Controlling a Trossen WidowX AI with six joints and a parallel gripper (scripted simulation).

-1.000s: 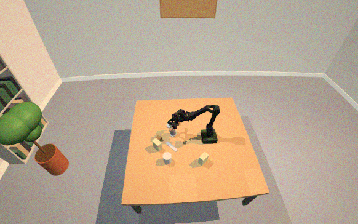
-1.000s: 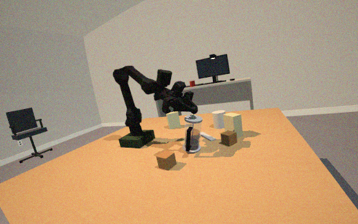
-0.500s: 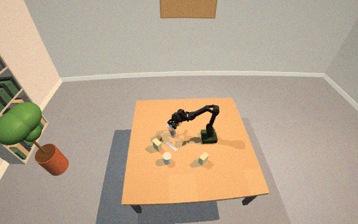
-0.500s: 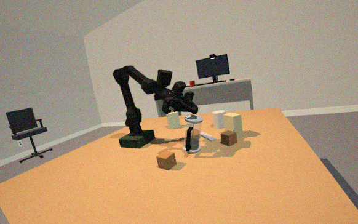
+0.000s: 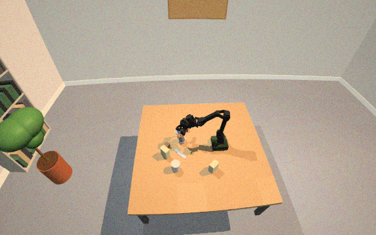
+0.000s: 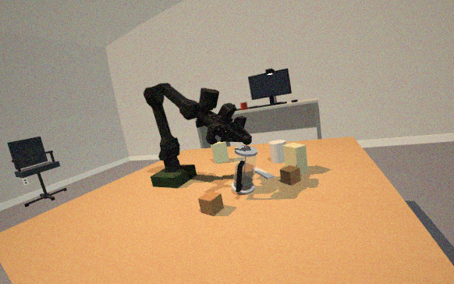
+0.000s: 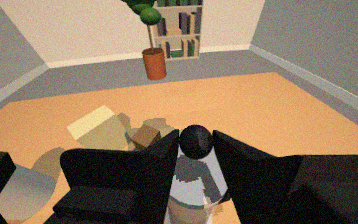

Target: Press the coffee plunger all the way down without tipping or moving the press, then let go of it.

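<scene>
The coffee press is 30 mm behind my gripper tip and 90 mm below it. From my gripper tip the other things lie so: flat grey strip: 170 mm to the left, 180 mm below; white cylinder: 70 mm ahead, 330 mm to the left, 140 mm below.
</scene>
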